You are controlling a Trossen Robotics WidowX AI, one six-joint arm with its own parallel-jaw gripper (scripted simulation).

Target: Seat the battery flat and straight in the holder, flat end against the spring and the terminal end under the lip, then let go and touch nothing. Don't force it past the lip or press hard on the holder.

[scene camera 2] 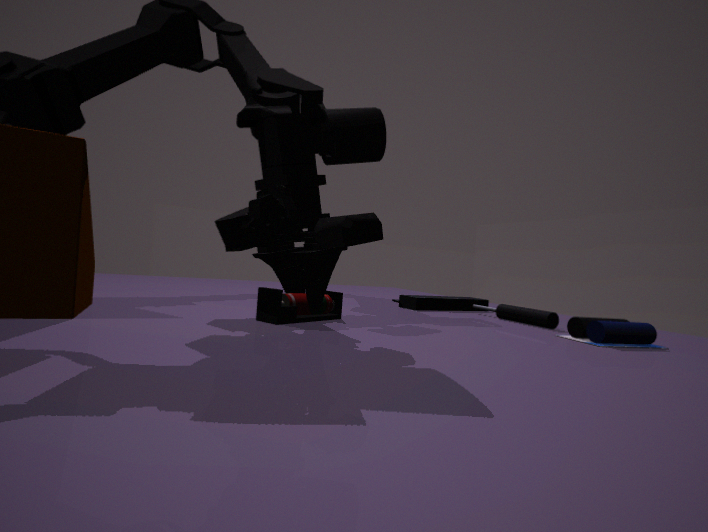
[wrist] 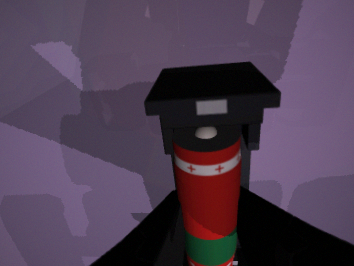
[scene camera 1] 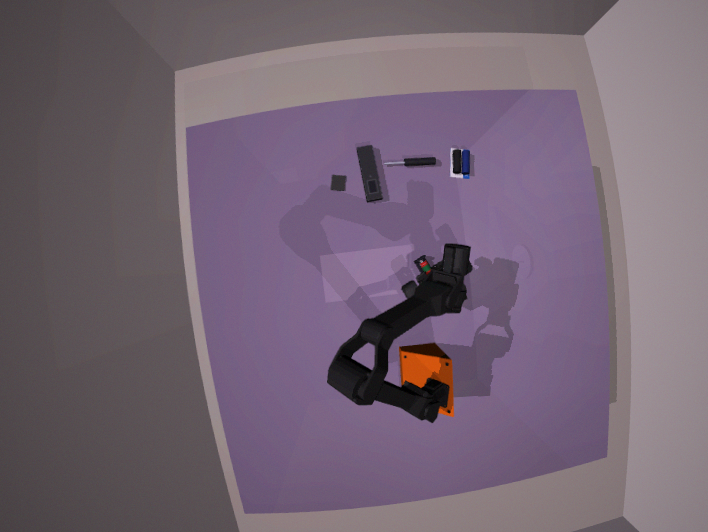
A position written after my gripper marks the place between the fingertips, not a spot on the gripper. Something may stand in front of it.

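My gripper (scene camera 2: 306,311) is there for me to see, and I get the gripper (wrist: 206,197) in the wrist view too. There's also a black remote-like bar (scene camera 1: 373,190).
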